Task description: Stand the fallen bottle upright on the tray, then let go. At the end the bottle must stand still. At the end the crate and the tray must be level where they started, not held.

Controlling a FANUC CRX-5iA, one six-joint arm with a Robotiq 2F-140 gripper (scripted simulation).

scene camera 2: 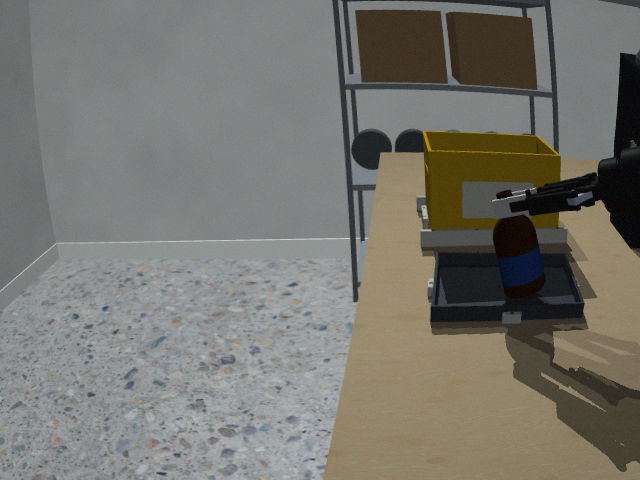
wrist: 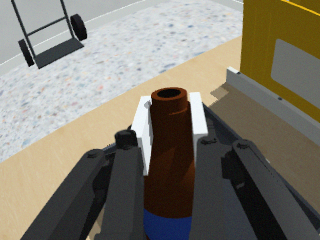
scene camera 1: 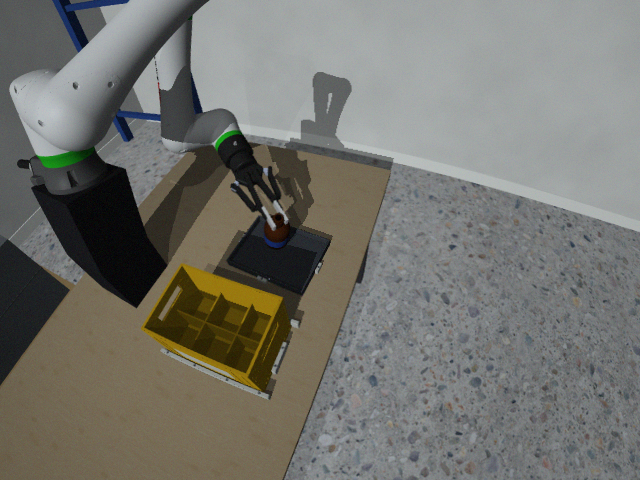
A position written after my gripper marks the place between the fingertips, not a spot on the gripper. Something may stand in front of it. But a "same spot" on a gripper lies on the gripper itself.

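I can see my gripper in scene camera 1 (pixel 280 225), and scene camera 2 and the wrist view show it too. On my gripper, (scene camera 2: pixel 540 202) and (wrist: pixel 64 179) are the same spot.
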